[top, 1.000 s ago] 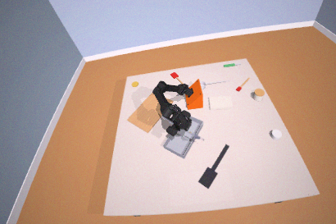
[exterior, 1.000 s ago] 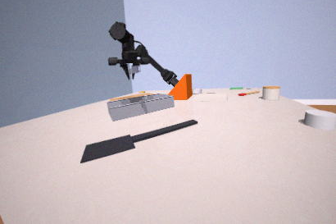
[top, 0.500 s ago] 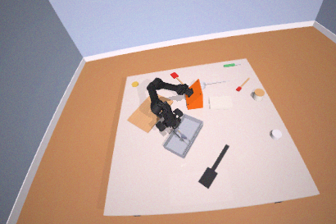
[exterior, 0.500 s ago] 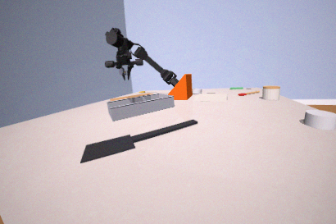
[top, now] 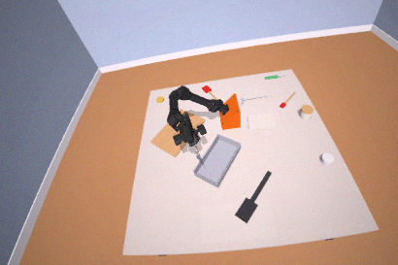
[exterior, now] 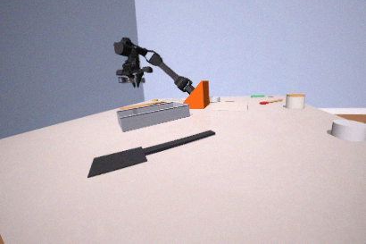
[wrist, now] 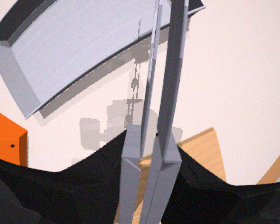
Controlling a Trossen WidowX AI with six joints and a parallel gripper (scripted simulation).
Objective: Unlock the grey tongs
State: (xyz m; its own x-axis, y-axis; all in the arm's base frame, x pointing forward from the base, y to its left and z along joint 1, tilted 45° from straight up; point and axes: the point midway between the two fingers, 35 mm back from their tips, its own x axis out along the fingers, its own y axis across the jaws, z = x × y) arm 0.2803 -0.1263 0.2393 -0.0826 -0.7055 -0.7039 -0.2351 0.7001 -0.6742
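Now: the wooden board 24 cm behind my gripper tip, 11 cm to the right of it and 15 cm below it. Also, from my gripper tip: white block 15 cm behind, 48 cm to the left, 14 cm below; then dark spatula 34 cm ahead, 27 cm to the left, 15 cm below.
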